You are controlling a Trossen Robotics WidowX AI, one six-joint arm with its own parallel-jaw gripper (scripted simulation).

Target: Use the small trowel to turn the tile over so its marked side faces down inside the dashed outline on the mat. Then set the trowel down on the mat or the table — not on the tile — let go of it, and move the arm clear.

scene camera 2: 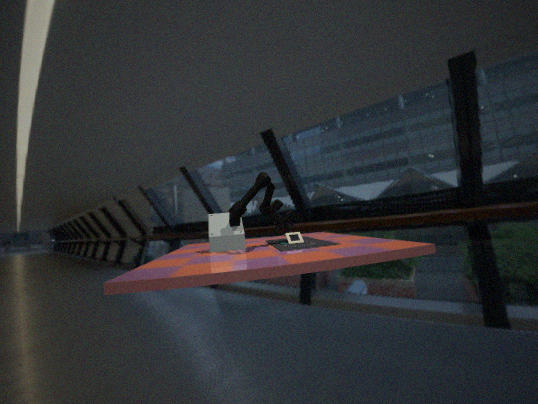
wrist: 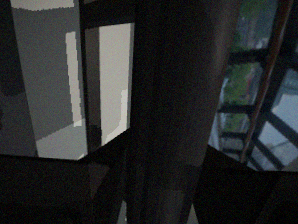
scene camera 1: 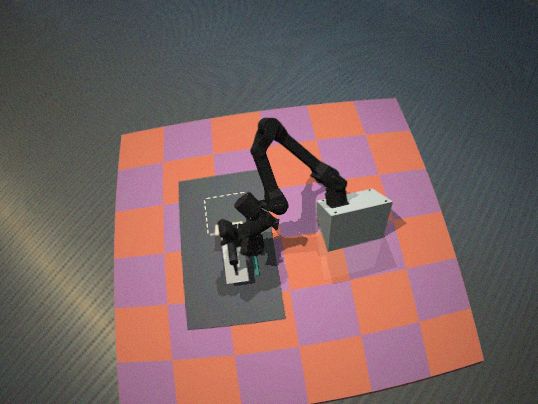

Note:
In view: my gripper (scene camera 1: 224, 246).
My gripper shows as well in the wrist view (wrist: 157, 134).

